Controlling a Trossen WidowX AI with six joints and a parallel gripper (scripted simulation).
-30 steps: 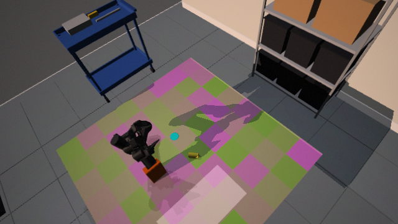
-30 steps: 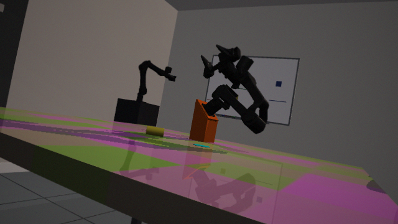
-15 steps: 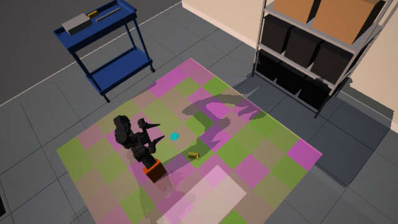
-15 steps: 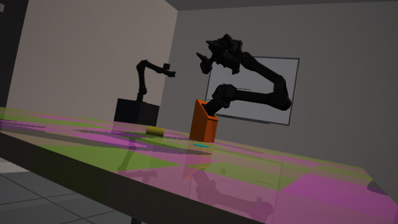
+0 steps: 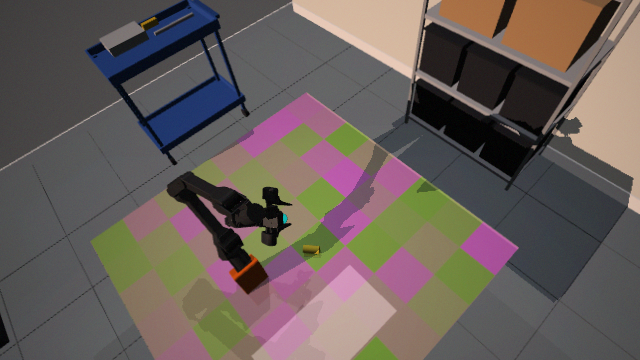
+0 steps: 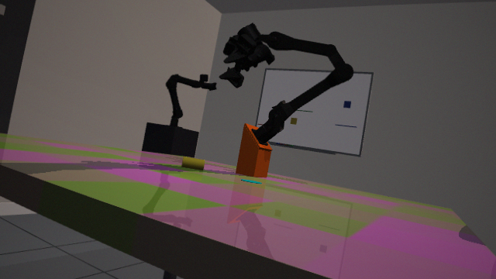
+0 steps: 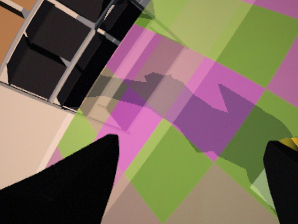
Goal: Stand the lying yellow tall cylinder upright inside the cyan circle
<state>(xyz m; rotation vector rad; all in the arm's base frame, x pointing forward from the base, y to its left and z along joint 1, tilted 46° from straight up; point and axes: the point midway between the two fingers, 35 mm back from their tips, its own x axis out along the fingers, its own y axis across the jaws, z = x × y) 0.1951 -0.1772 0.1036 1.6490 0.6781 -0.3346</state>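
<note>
Right now my gripper tip is 2 cm short of the yellow cylinder, 3 cm to the left of it and 30 cm above it. Round my gripper tip: cyan circle 2 cm ahead, 18 cm to the left, 32 cm below.
</note>
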